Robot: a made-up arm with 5 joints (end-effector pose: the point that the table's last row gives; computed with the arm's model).
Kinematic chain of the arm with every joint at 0, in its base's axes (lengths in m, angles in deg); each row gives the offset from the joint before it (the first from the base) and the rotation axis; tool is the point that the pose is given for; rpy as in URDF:
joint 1: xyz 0.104 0 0.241 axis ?
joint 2: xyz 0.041 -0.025 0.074 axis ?
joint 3: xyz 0.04 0 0.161 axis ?
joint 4: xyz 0.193 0 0.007 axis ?
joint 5: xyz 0.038 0.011 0 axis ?
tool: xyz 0 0 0 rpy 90 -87.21 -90
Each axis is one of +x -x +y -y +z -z.
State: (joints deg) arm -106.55 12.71 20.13 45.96 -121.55
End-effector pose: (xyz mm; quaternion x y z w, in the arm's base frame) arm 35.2 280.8 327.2 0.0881 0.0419 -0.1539 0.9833
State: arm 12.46 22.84 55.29 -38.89 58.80
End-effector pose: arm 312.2 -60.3 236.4 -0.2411 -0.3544 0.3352 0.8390
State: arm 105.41 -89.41 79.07 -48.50 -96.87
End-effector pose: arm 66.9 -81.8 430.7 0.0483 0.9620 0.2622 0.0583
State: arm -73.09 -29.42 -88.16 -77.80 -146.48
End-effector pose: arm 78.0 -133.7 632.6 -0.5652 -0.2190 -0.4907 0.6260
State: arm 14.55 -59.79 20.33 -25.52 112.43
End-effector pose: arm 180.5 -34.3 593.1 -0.8627 -0.4569 0.1598 0.1462
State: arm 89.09 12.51 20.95 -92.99 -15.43
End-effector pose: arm 94.8 -299.3 395.7 -0.5594 -0.7861 -0.2117 0.1557
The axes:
joint 1: -z
joint 2: +y
joint 3: +y
joint 4: +y
joint 5: -x

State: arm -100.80 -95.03 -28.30 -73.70 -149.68
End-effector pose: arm 168.6 -263.7 487.0 -0.4771 -0.3548 -0.3504 0.7237
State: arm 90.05 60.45 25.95 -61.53 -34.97
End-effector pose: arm 89.8 -254.4 151.4 -0.2372 -0.4832 -0.7569 0.3707
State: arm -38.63 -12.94 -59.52 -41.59 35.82
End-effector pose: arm 175.2 39.0 701.7 -0.0478 0.9769 0.1220 0.1689
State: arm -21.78 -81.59 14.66 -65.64 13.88
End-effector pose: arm 45.2 -38.6 586.4 -0.0868 0.9277 0.1027 0.3482
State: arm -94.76 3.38 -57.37 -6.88 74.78
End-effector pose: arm 100.0 217.1 666.8 0.1911 -0.9488 0.2498 0.0290
